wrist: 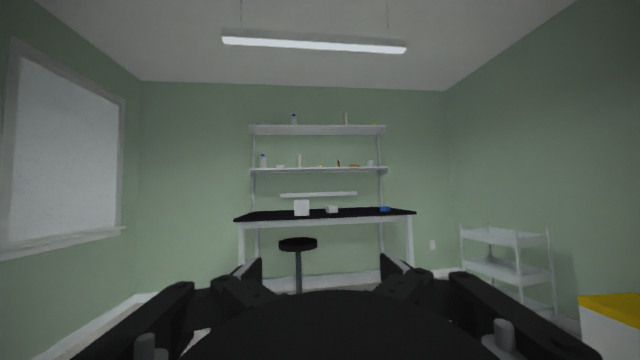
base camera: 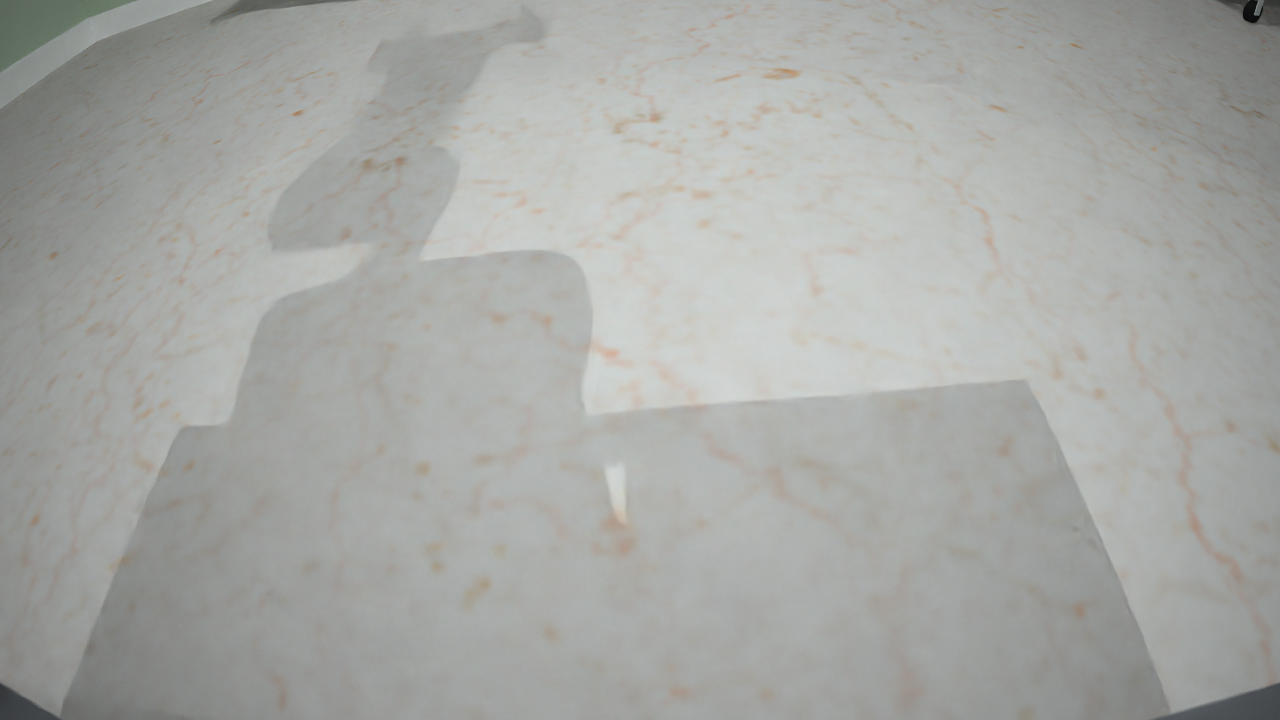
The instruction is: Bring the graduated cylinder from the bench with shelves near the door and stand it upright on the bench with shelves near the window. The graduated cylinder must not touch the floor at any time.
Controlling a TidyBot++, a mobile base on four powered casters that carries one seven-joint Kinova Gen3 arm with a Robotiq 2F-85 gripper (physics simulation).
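Frame: origin at the arm's base, x ahead, y left, z up, level; centimetres.
Seen in the pictures: gripper, fingertip midpoint: (wrist: 321, 269).
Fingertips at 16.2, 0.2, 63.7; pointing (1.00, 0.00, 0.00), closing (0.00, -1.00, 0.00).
A point is followed by its place in that frame, as x, y, z.
My gripper (wrist: 321, 269) {16.2, 0.2, 63.7} is open and empty, raised and facing across the room in the wrist view. Ahead of it, well out of reach, a bench with shelves (wrist: 270, 215) {186.9, 41.5, 51.7} stands against the far wall, to the right of the window (wrist: 70, 150) {159.9, 187.8, 108.3}. Its black top holds a white box (wrist: 301, 207) {175.4, 13.2, 58.6}, a smaller pale item (wrist: 331, 209) {192.9, -12.9, 54.8} and a blue item (wrist: 384, 209) {189.2, -60.5, 53.6}. Small bottles and slim pale upright items stand on its upper shelf (wrist: 317, 130) {232.5, -2.8, 141.2} and lower shelf (wrist: 320, 170) {232.2, -4.8, 95.5}. They are too small to tell whether any is a graduated cylinder.
A black stool (wrist: 298, 244) {184.4, 17.3, 26.3} stands before the bench. A white cart (wrist: 518, 265) {146.7, -139.1, 15.1} stands at the right wall, with a yellow-lidded white bin (wrist: 610, 304) {112.1, -155.0, 5.3} nearer. The base camera view shows marbled floor (base camera: 805, 268) {54.9, -10.0, -39.7} with the robot's shadow, and a caster (base camera: 1253, 10) {147.0, -139.7, -36.6} at the top right.
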